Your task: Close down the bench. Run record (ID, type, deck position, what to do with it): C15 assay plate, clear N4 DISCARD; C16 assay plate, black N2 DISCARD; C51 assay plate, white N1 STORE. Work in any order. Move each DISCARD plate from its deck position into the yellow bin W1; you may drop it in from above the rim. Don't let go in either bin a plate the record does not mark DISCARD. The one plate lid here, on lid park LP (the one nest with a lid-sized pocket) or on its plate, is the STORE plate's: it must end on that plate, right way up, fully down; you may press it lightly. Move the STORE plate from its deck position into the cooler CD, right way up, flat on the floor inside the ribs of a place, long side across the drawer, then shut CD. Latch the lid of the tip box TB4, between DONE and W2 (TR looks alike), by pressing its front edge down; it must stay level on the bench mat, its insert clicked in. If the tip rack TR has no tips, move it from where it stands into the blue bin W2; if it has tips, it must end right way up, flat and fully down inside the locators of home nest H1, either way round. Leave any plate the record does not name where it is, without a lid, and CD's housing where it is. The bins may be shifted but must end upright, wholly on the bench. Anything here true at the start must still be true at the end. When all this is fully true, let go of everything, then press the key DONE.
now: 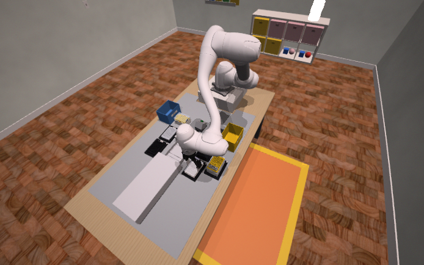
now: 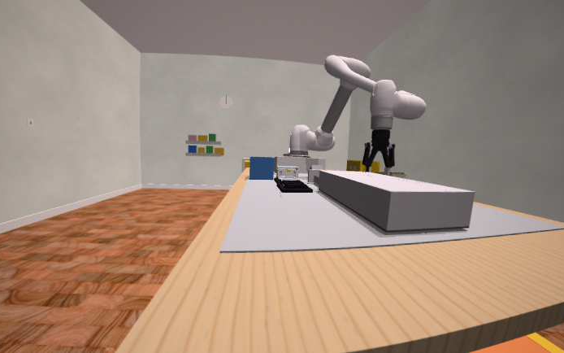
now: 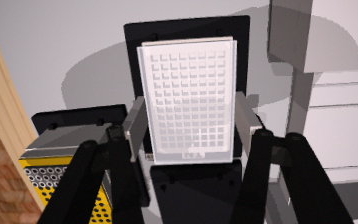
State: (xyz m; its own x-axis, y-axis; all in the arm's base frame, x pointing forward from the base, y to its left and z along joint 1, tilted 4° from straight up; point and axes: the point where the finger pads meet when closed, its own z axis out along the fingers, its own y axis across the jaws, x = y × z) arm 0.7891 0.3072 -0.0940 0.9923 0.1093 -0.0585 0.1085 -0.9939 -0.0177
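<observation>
Now: the plate lid 20 mm below my hand. Also, from my hand: yellow tip rack (120 mm to the left, 110 mm behind, 10 mm below); then white plate (40 mm below); then black nest N3 (180 mm behind, 60 mm below, 30 mm to the right).
</observation>
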